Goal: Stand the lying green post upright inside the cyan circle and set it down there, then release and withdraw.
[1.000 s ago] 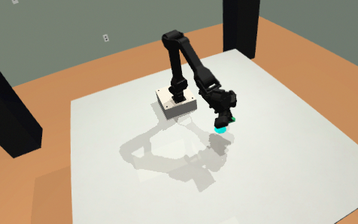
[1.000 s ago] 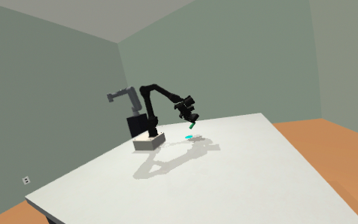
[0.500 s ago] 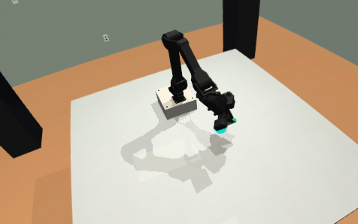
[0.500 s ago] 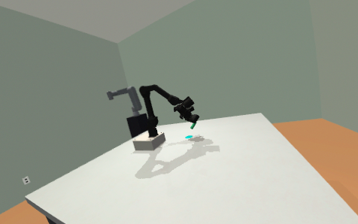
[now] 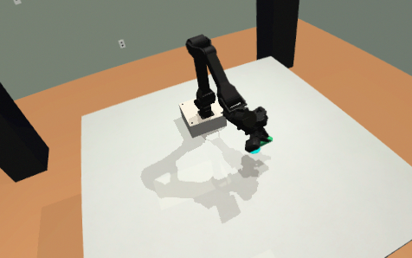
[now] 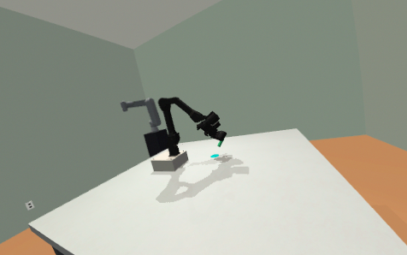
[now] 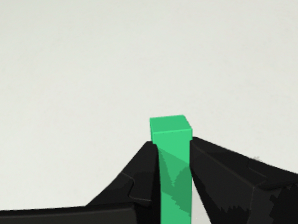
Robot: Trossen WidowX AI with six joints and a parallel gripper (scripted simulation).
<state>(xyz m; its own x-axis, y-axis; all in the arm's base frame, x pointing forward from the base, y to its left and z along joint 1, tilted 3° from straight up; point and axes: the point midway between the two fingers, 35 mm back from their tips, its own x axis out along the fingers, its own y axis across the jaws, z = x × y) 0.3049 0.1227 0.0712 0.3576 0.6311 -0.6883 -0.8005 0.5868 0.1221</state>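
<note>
My gripper tip is 10 cm above the cyan circle, 7 cm past it and 3 cm to the left of it. Also, from my gripper tip: green post 2 cm below, 1 cm to the right, 1 cm behind.
</note>
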